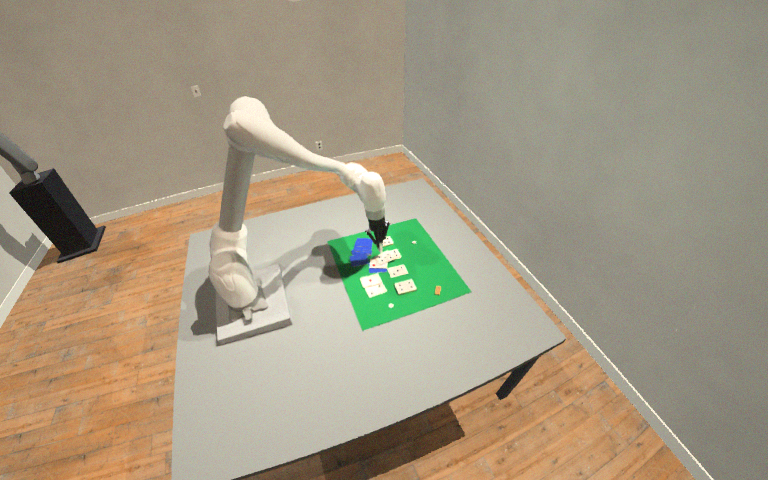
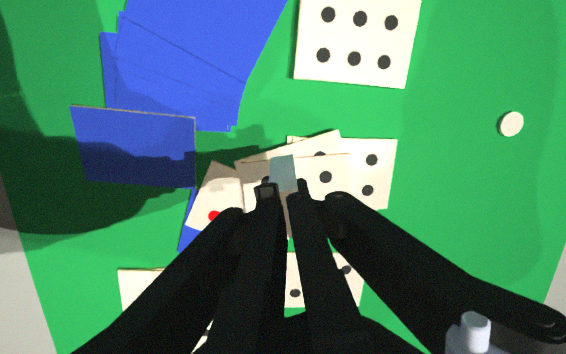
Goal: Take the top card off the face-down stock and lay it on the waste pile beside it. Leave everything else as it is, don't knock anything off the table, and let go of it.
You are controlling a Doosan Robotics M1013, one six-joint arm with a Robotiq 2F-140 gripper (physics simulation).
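Where they show: gripper, fingertip midpoint: (image 1: 380,250) (image 2: 284,173); arm's base, origin of the base link: (image 1: 246,300).
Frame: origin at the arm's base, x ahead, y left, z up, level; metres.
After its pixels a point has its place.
Blue face-down cards lie in a spread pile (image 1: 363,246) {x 0.632, y 0.112, z -0.029 m} (image 2: 185,55) {x 0.628, y 0.108, z -0.029 m} and a squarer blue stack (image 1: 358,260) {x 0.572, y 0.040, z -0.041 m} (image 2: 132,142) {x 0.576, y 0.050, z -0.038 m} just nearer; I cannot tell for certain which is the stock. Face-up cards with black dots (image 1: 391,255) (image 2: 370,175) overlap to the right of the blue stack. A red-dot card (image 2: 215,192) {x 0.632, y 0.000, z -0.044 m} lies at their left, partly over a blue face-down card (image 1: 378,270) {x 0.636, y -0.062, z -0.047 m} (image 2: 187,240) {x 0.600, y -0.045, z -0.047 m}. My gripper (image 1: 380,251) {x 0.689, y 0.023, z -0.008 m} (image 2: 284,173) {x 0.689, y 0.023, z -0.008 m} is shut and empty, its tips over the dotted cards. The fingers hide parts of these cards, and contact is unclear.
On the green mat (image 1: 436,266) {x 0.908, y -0.168, z -0.050 m} (image 2: 450,200) {x 0.848, y -0.034, z -0.050 m} lie a six-dot card (image 1: 387,241) {x 0.768, y 0.102, z -0.042 m} (image 2: 355,45) {x 0.751, y 0.107, z -0.041 m}, a three-dot card (image 1: 398,270) {x 0.723, y -0.106, z -0.047 m} (image 2: 295,280) {x 0.694, y -0.101, z -0.047 m}, a four-dot stack (image 1: 405,286) {x 0.701, y -0.217, z -0.038 m}, red-dot cards (image 1: 371,280) {x 0.577, y -0.107, z -0.044 m}, white discs (image 1: 414,242) {x 0.897, y 0.033, z -0.046 m} (image 2: 511,124) {x 0.895, y 0.035, z -0.046 m} and an orange block (image 1: 437,290) {x 0.823, y -0.304, z -0.043 m}.
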